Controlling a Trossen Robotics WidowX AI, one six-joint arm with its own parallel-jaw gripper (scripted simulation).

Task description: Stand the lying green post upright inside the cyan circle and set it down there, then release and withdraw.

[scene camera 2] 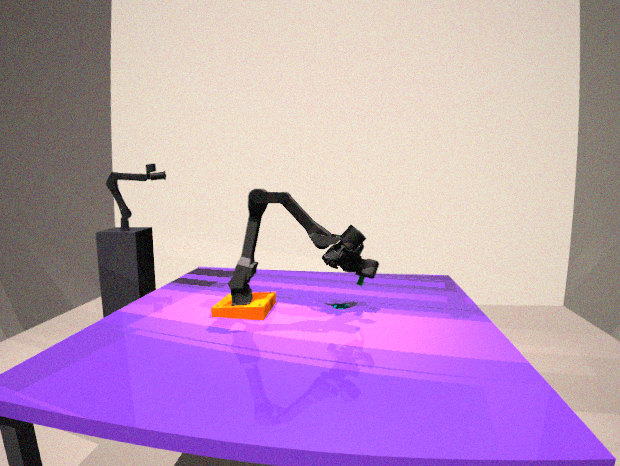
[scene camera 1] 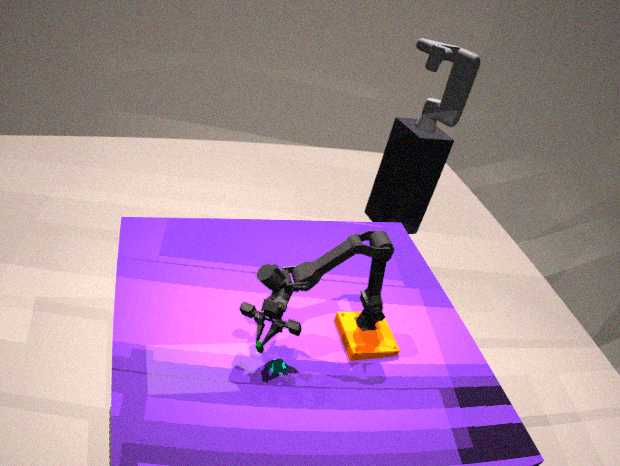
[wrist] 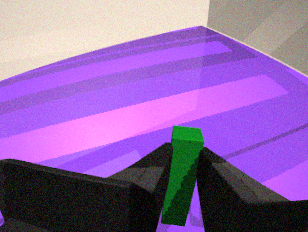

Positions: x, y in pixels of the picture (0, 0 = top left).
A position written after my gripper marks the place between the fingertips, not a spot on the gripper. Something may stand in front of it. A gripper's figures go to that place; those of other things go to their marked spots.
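Labels:
Green post (wrist: 187, 141) at 9 cm from the lens; my gripper (wrist: 184, 152) at 10 cm from the lens.

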